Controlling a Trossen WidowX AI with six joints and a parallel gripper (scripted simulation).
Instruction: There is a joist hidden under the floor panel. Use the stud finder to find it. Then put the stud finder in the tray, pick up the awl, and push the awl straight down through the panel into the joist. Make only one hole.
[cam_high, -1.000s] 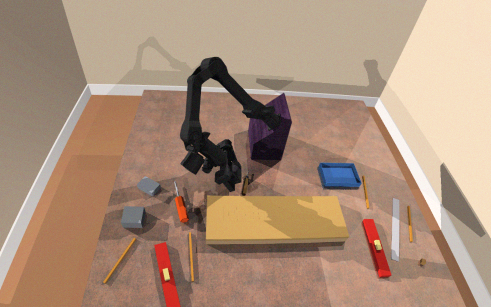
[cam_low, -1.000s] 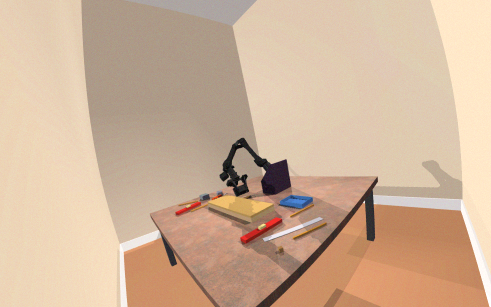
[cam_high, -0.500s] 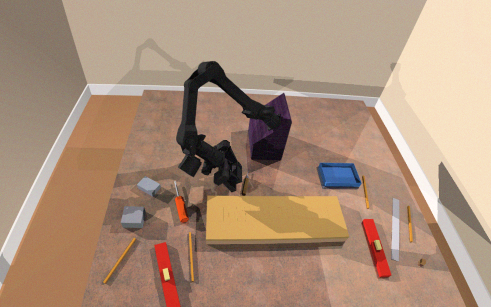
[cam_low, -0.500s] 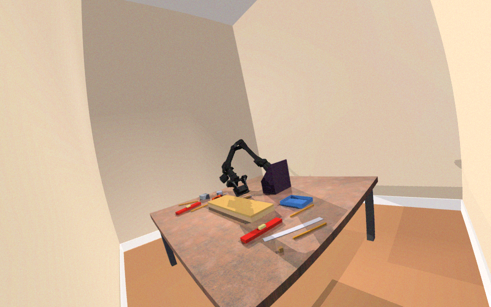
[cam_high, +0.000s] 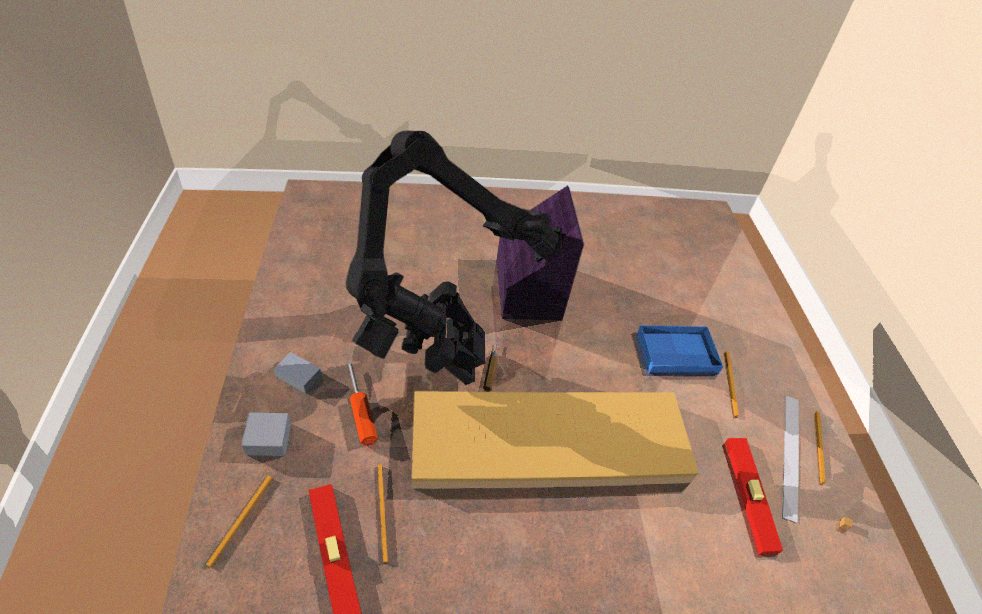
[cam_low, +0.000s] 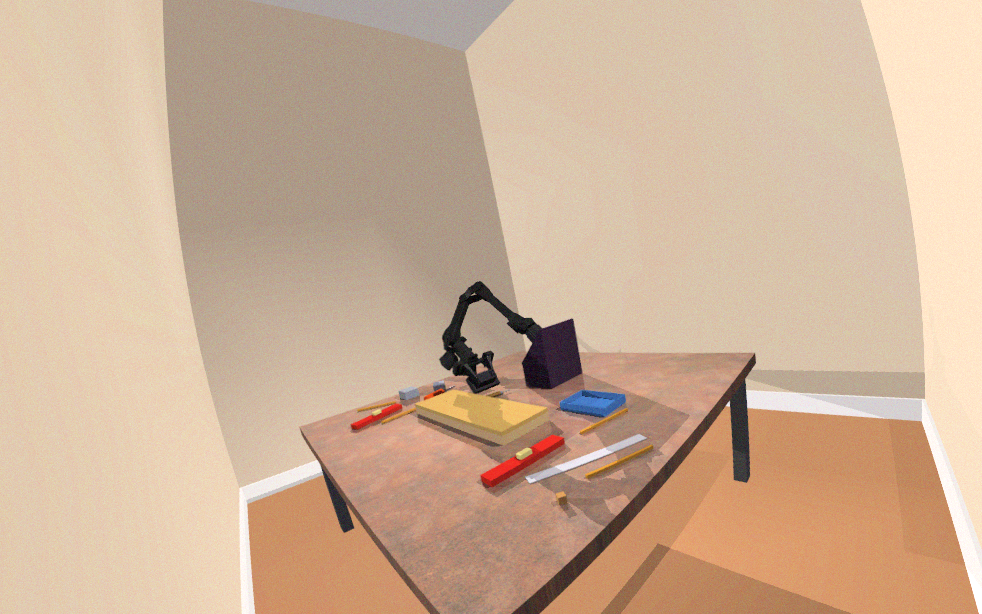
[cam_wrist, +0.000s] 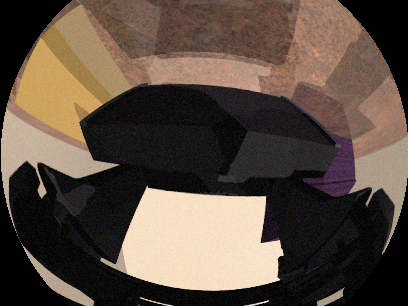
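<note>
My gripper tip is now 10 mm past the stud finder and 10 mm above it. From my gripper tip the other things lie so: white strip (660 mm to the left, 170 mm ahead, 80 mm below); blue tray (460 mm to the left, 80 mm behind, 70 mm below); awl (70 mm below, 40 mm to the left, 20 mm behind).
</note>
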